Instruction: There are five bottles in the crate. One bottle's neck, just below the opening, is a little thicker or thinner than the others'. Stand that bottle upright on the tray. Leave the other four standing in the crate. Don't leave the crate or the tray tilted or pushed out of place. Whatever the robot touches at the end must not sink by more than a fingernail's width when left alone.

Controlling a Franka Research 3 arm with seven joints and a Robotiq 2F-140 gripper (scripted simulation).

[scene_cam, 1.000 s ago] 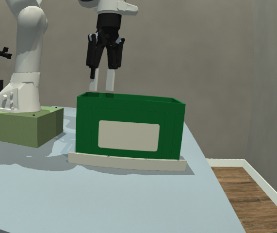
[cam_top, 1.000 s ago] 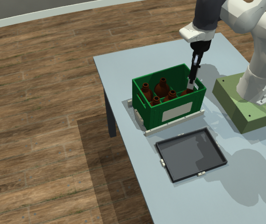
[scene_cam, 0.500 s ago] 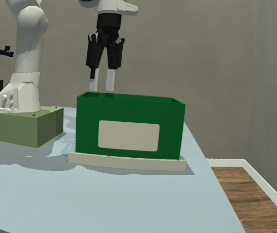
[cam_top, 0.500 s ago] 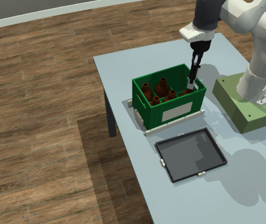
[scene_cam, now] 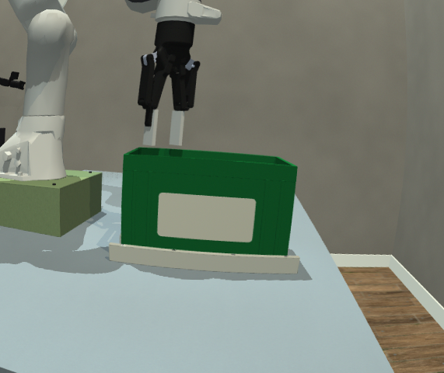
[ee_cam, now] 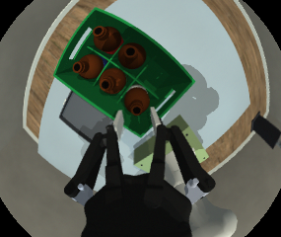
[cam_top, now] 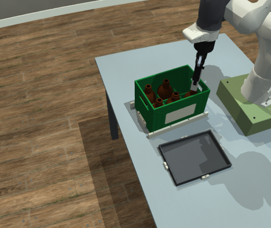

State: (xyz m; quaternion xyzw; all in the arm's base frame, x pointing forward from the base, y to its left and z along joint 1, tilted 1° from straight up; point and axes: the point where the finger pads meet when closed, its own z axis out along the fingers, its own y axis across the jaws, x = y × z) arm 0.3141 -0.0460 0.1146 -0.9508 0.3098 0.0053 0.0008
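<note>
My gripper is now 13 cm above the green crate, 9 cm short of it and 3 cm to the left of it. From my hand the other things lie so: dark tray (24 cm to the left, 20 cm below, 7 cm ahead); bottle (13 cm below, 10 cm ahead, 8 cm to the right).
</note>
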